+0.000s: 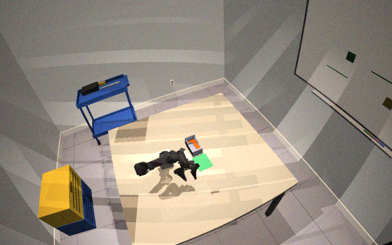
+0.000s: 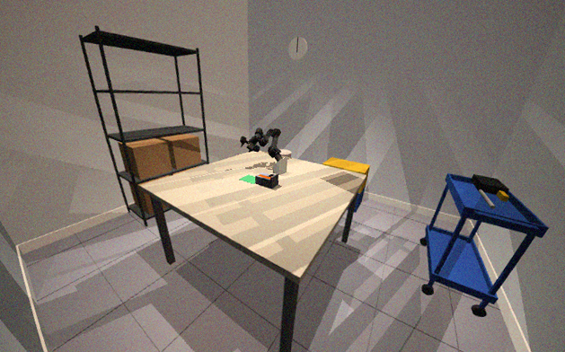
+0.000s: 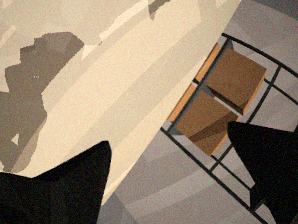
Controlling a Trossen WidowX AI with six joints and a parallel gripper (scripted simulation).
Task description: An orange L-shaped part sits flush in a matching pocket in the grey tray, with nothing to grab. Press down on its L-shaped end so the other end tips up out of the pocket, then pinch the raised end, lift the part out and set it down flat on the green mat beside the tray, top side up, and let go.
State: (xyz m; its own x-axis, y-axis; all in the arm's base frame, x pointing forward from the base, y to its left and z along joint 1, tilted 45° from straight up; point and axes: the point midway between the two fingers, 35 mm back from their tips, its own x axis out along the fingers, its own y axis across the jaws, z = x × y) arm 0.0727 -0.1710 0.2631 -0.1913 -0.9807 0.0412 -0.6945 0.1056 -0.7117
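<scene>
Right now the orange L-shaped part is 360 mm to the left of my gripper tip, 210 mm ahead of it and 120 mm below it. From my gripper tip the other things lie so: green mat (200 mm to the left, 200 mm ahead, 190 mm below).
</scene>
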